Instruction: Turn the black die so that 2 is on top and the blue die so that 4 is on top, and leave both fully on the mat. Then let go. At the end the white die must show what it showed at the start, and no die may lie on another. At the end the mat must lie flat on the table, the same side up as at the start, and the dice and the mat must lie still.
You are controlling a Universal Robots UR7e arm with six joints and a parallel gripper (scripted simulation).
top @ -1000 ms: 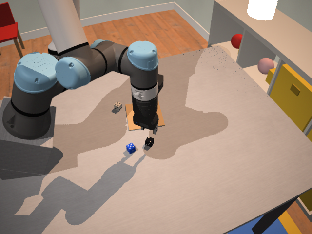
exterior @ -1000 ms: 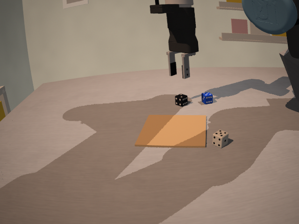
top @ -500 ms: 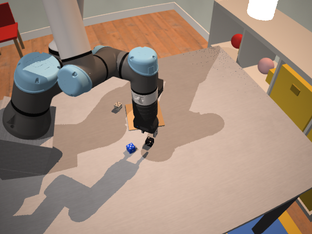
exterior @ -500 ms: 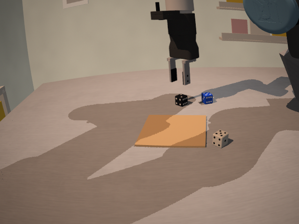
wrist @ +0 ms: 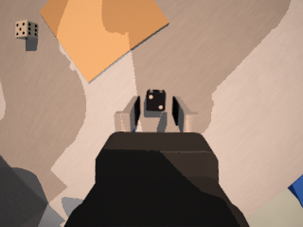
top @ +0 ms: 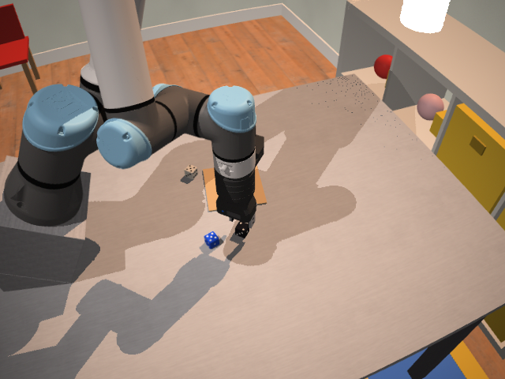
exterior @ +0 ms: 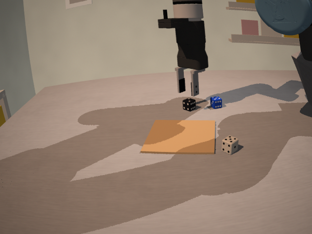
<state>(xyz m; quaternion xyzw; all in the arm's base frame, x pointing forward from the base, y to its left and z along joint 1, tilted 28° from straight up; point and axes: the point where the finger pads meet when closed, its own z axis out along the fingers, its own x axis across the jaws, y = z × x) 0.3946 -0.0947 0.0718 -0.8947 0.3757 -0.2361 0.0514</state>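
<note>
Right now my hand is 5 cm above the black die. The rest, counted from my hand: white die (5 cm behind, 22 cm to the left, 5 cm below); then blue die (7 cm behind, 5 cm below); then orange mat (3 cm ahead, 14 cm to the left, 6 cm below).
</note>
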